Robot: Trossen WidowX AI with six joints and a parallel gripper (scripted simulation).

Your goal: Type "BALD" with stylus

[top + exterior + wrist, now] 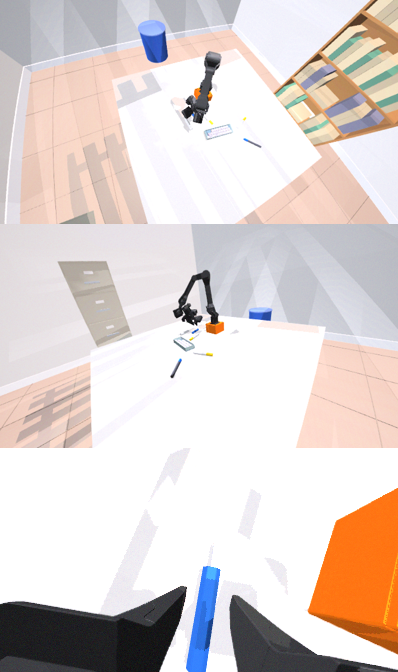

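Right now the blue stylus is 2 cm behind my gripper tip and 5 cm below it. Also, from my gripper tip: white stick (8 cm ahead, 7 cm to the right, 5 cm below); then grey stylus tip (5 cm behind, 5 cm below).
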